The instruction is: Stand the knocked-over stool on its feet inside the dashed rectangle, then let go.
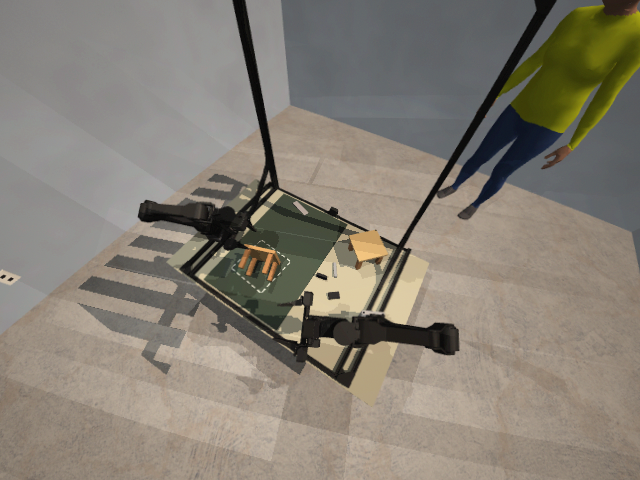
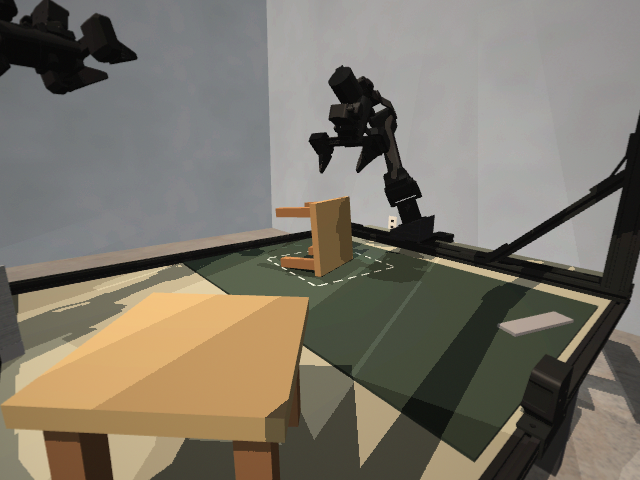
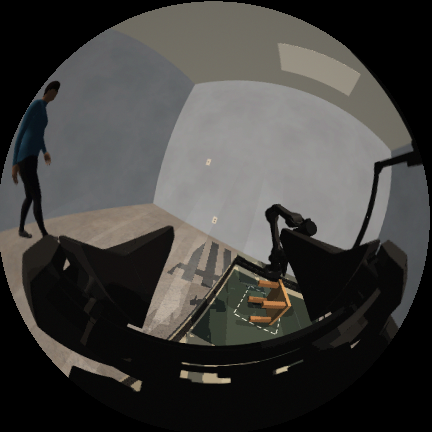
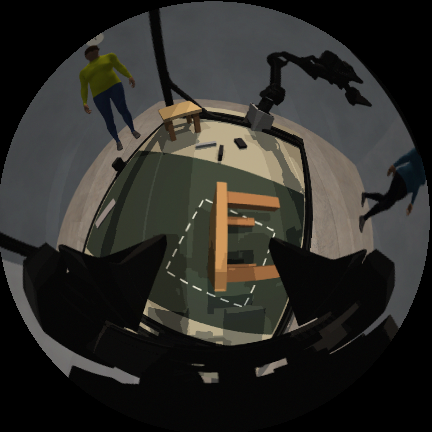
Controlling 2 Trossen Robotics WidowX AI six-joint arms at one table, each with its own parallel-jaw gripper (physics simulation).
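Places are measured from the left arm's base along level axes (x ahead, y left, z up), in millimetres.
Where they show: left gripper, fingertip midpoint: [image 1: 275, 321] [image 2: 121, 66] [image 3: 229, 232]; right gripper, fingertip midpoint: [image 1: 252, 240] [image 2: 338, 172] [image 3: 291, 277] [image 4: 219, 241]; left arm's base, origin of the base link: [image 4: 261, 109]; right arm's base, origin of the base link: [image 1: 216, 229] [image 2: 412, 221] [image 3: 274, 267].
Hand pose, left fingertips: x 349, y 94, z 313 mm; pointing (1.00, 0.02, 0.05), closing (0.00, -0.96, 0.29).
Observation:
Things, the pixels of their centre, and the offset from my left fingertips. "spot": a spot on its surface instead. Level surfaces: height alone.
- knocked-over stool, body centre: [image 4: 239, 240] [image 2: 315, 233] [image 3: 265, 301] [image 1: 259, 263] dy -329, dx +199, dz -343 mm
- white dashed rectangle, surface spot: [image 2: 318, 285] [image 3: 275, 332] [image 1: 289, 261] spot: dy -396, dx +68, dz -415 mm
- second stool, body centre: [image 2: 204, 405] [image 4: 179, 119] [image 1: 365, 250] dy -473, dx -330, dz -359 mm
- green mat, its level: dz -416 mm
- pale flat bar, body centre: [image 2: 535, 323] [image 4: 104, 213] [image 1: 300, 208] dy -764, dx +63, dz -413 mm
- grey bar, body centre: [image 4: 205, 144] [image 1: 335, 269] dy -370, dx -178, dz -413 mm
The knocked-over stool [image 1: 262, 251] [image 2: 333, 237] [image 3: 284, 301] [image 4: 221, 240] is orange-brown wood. It lies on its side, its seat on edge and its legs sideways, with its base appearing inside the white dashed rectangle [image 1: 288, 261] [image 2: 317, 285] [image 3: 276, 332] [image 4: 167, 270]. My right gripper [image 1: 250, 238] [image 2: 340, 171] [image 4: 219, 241] is open and empty, above the stool's upper edge and clear of it. My left gripper [image 1: 279, 321] [image 2: 122, 67] [image 3: 229, 232] [image 4: 367, 94] is open and empty, raised well away from the stool. The stool partly hides the rectangle's outline.
A second stool [image 1: 368, 245] [image 2: 180, 351] [image 4: 180, 111] stands upright off the green mat [image 1: 310, 232] [image 2: 392, 310]. A pale flat bar [image 1: 300, 208] [image 2: 537, 323] [image 4: 105, 213] lies on the mat. A grey bar [image 1: 334, 269] [image 4: 205, 145] and two dark pieces lie near the second stool.

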